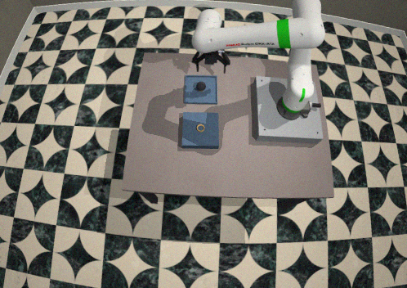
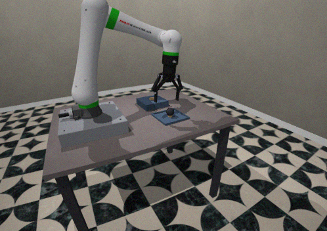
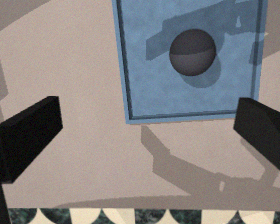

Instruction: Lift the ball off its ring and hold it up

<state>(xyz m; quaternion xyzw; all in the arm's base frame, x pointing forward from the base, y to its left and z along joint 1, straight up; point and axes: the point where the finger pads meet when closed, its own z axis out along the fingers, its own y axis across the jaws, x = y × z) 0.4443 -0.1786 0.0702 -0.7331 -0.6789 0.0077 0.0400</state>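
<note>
The dark ball lies 110 mm below my hand, 50 mm ahead of it and 40 mm to the left of it. Also, from my hand: plate 140 mm below, 50 mm ahead, 40 mm to the left; blue block 310 mm to the left, 110 mm below, 50 mm ahead.
</note>
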